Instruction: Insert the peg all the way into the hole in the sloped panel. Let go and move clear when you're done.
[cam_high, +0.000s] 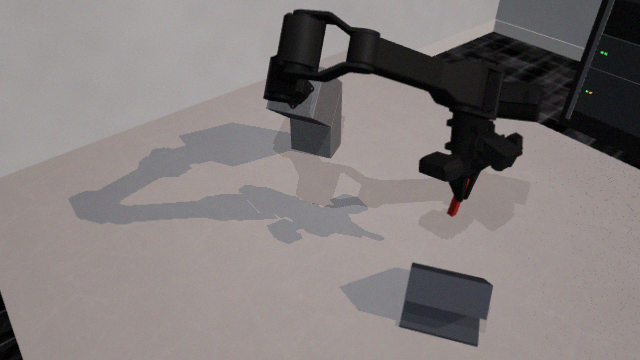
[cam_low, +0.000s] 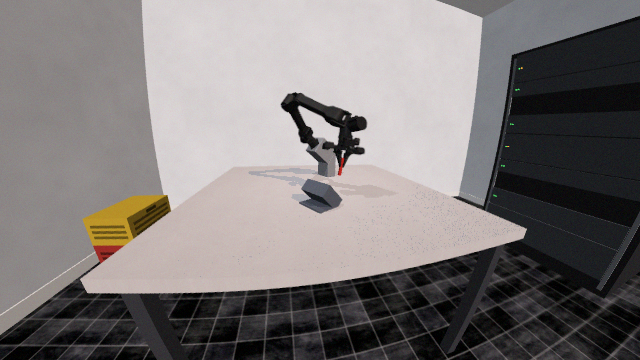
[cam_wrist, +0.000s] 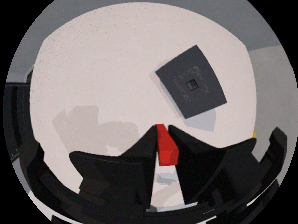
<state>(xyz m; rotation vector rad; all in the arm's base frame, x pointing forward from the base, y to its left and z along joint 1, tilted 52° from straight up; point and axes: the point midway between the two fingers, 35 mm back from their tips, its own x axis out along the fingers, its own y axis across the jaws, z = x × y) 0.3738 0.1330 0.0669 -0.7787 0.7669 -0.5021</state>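
Right now the red peg is 30 mm below my hand.
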